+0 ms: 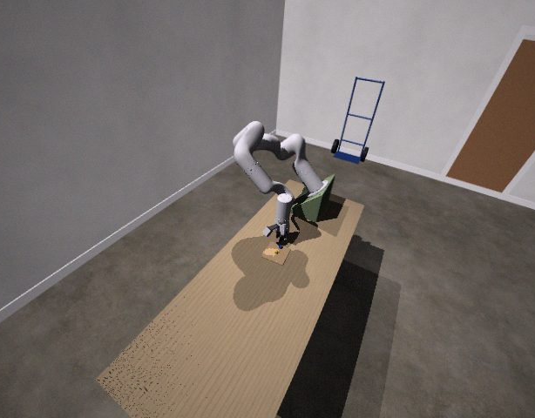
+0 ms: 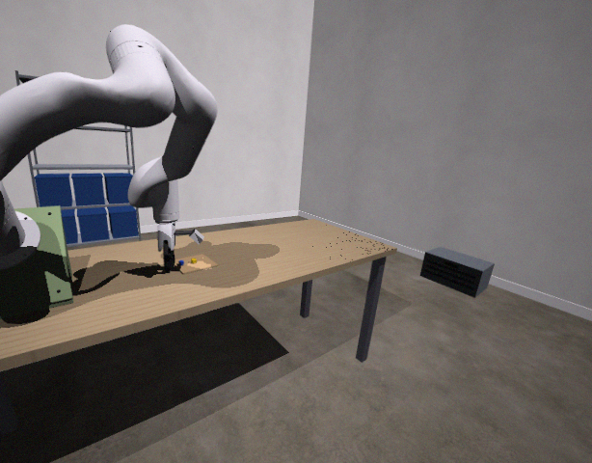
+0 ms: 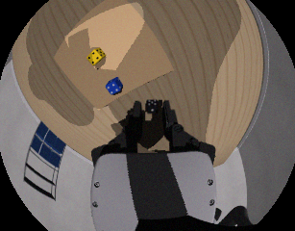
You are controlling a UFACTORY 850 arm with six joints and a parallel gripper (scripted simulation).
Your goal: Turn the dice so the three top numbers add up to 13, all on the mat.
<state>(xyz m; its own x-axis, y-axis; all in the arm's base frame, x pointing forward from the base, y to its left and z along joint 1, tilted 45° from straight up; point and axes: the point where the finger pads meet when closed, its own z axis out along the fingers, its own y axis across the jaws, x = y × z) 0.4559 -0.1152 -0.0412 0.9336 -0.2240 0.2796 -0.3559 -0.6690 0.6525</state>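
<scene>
Now: the black die 3 cm below my hand and 1 cm behind it. From my hand the other things lie so: blue die 5 cm ahead, 3 cm to the left, 3 cm below; then tan mat 10 cm ahead, 4 cm below, 3 cm to the left; then yellow die 10 cm ahead, 3 cm to the left, 3 cm below.
</scene>
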